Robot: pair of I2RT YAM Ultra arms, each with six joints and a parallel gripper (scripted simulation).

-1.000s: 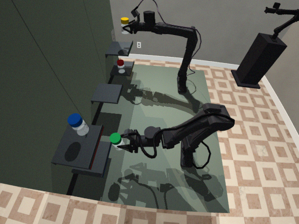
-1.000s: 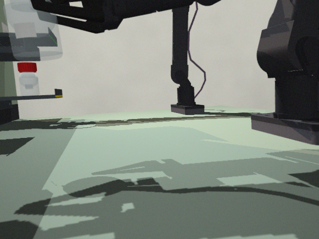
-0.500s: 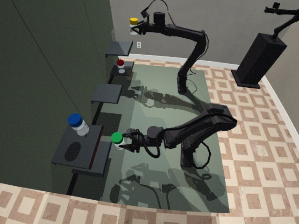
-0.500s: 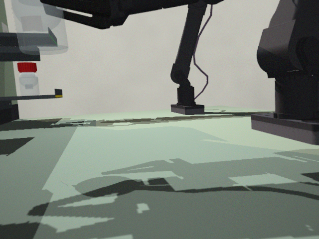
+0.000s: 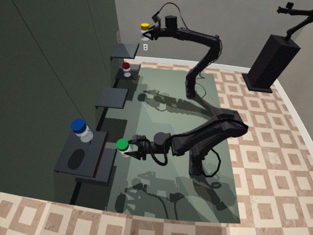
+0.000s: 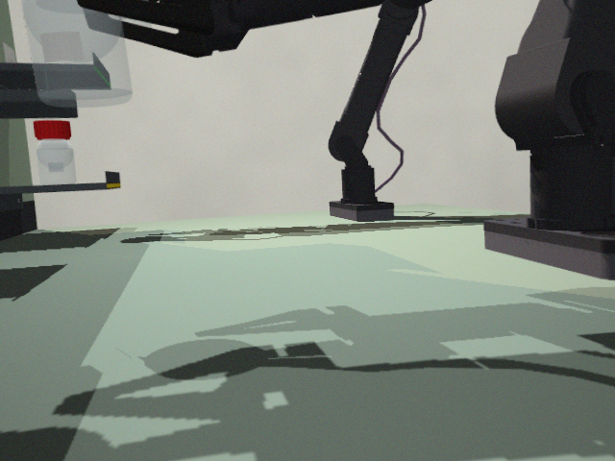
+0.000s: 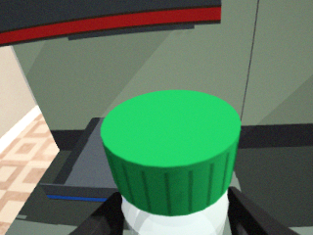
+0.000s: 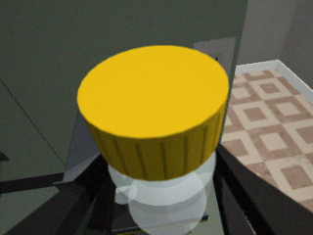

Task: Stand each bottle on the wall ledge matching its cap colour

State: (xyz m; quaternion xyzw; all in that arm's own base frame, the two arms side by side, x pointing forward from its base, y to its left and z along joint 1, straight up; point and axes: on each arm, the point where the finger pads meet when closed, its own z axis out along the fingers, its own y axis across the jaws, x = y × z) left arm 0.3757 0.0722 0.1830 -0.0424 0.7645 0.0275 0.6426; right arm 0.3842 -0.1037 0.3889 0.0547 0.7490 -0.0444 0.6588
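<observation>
The red-capped bottle lies 27 cm below my right hand, 14 cm ahead of it and 8 cm to the left of it. From my right hand the other things lie so: blue-capped bottle (76 cm to the left, 16 cm ahead, 8 cm below); then green-capped bottle (76 cm to the left, 22 cm below, 1 cm ahead); then yellow-capped bottle (right at my right hand).
</observation>
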